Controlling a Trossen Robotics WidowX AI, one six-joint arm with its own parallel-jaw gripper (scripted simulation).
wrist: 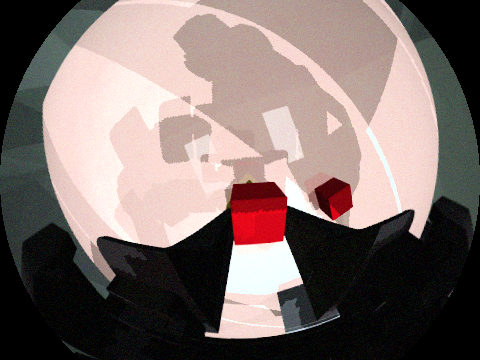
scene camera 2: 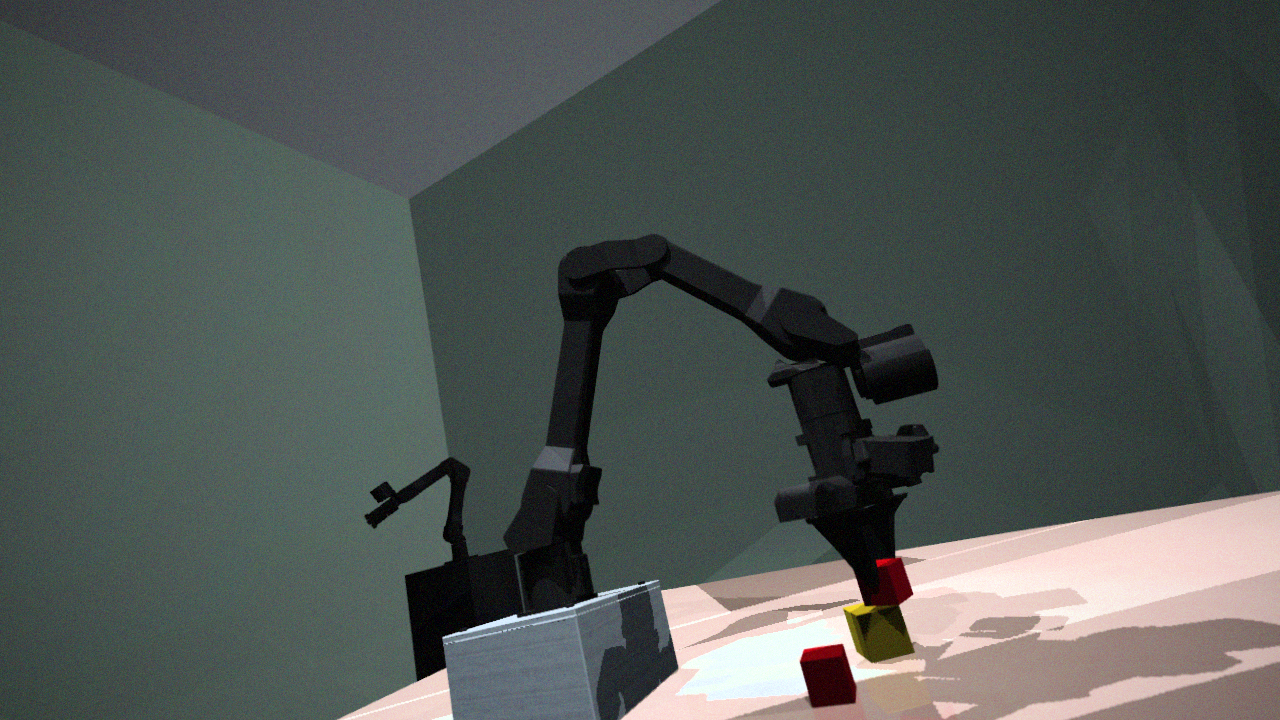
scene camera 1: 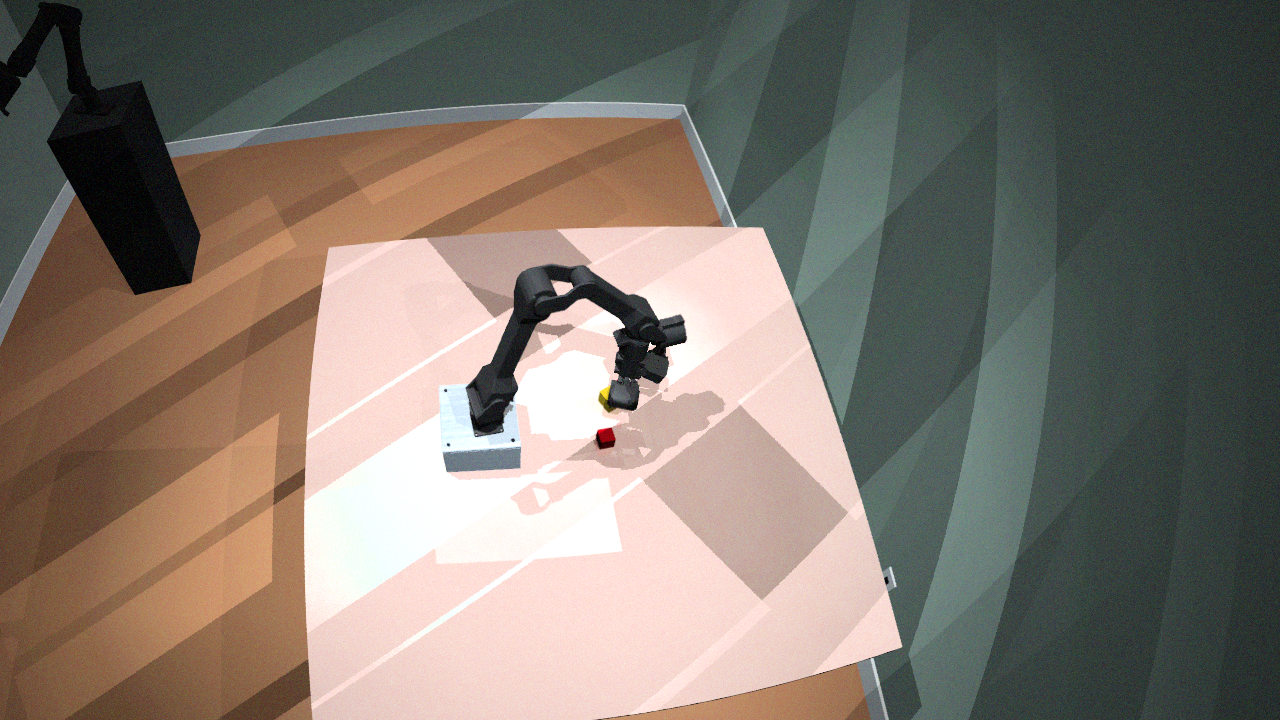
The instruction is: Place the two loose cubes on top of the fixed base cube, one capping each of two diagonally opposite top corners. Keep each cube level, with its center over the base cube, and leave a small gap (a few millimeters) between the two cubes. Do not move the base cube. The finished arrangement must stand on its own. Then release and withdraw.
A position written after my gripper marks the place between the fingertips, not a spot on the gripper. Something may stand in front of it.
Observation:
My gripper (scene camera 2: 882,581) carries a red cube (scene camera 2: 894,588). I also see a yellow cube (scene camera 2: 879,633) and a red cube (wrist: 335,198).
My gripper is seen too in the wrist view (wrist: 256,212) and in scene camera 1 (scene camera 1: 622,390).

